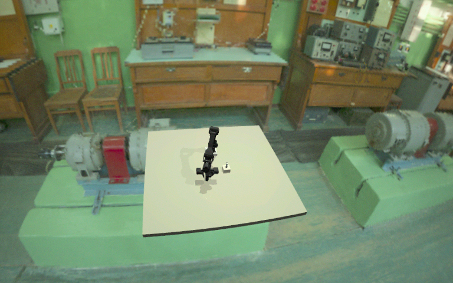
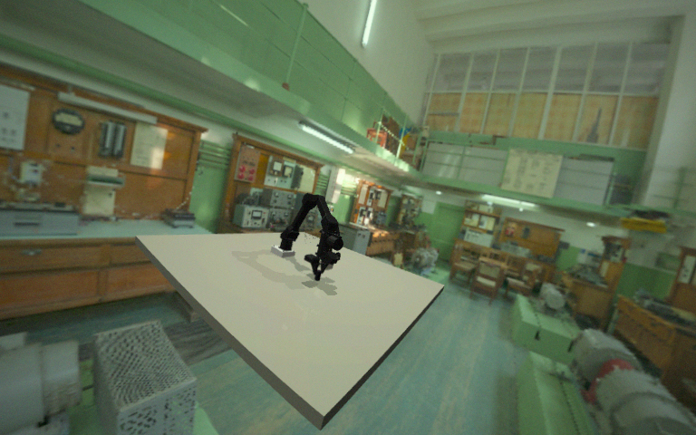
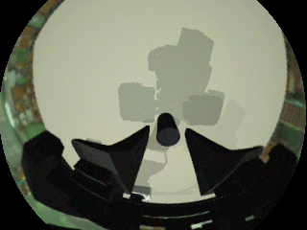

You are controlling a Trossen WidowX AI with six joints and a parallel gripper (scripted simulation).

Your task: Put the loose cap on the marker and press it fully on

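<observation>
My gripper tip is now 10 mm above the marker cap. From my gripper tip the other things lie so: holder block (70 mm behind, 210 mm to the left, 10 mm below).
</observation>
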